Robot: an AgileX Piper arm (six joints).
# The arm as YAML. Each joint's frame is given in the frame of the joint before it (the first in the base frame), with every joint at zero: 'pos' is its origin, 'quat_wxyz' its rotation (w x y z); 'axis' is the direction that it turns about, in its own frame. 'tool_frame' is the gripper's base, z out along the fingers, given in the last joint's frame.
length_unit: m
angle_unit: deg
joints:
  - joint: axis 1
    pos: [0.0, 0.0, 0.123]
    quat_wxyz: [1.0, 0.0, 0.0, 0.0]
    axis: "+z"
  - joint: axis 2
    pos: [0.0, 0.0, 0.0]
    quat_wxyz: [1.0, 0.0, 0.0, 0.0]
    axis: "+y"
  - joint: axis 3
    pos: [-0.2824, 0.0, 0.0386]
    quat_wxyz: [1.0, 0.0, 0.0, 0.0]
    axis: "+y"
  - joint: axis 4
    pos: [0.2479, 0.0, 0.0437]
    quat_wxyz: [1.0, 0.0, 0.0, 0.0]
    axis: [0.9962, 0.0, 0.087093]
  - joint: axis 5
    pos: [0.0, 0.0, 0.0]
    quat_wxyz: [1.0, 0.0, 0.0, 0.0]
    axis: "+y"
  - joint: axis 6
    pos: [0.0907, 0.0, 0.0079]
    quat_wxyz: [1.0, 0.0, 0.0, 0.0]
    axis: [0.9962, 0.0, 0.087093]
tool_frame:
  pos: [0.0, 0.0, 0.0]
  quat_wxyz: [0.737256, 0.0, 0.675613, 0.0]
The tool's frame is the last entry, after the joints.
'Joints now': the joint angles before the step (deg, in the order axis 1, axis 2, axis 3, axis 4, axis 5, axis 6). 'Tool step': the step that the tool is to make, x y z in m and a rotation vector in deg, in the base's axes. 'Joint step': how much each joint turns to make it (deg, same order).
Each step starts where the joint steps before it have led.
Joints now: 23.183 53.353 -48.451 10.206 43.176 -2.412
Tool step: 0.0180 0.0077 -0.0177 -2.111 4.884 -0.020
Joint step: 0.014 5.498 -0.067 -0.032 -0.114 0.022
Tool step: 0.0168 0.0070 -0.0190 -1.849 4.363 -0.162
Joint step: -0.015 5.412 -0.001 0.015 -0.686 0.032
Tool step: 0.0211 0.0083 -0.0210 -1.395 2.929 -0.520
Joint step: -0.010 6.393 -0.383 -0.039 -2.818 0.045
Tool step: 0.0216 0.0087 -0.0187 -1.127 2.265 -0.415
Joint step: 0.012 6.491 -1.517 -0.012 -2.490 0.020
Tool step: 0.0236 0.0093 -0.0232 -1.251 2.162 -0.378
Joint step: -0.008 7.333 -2.007 -0.055 -2.882 -0.079
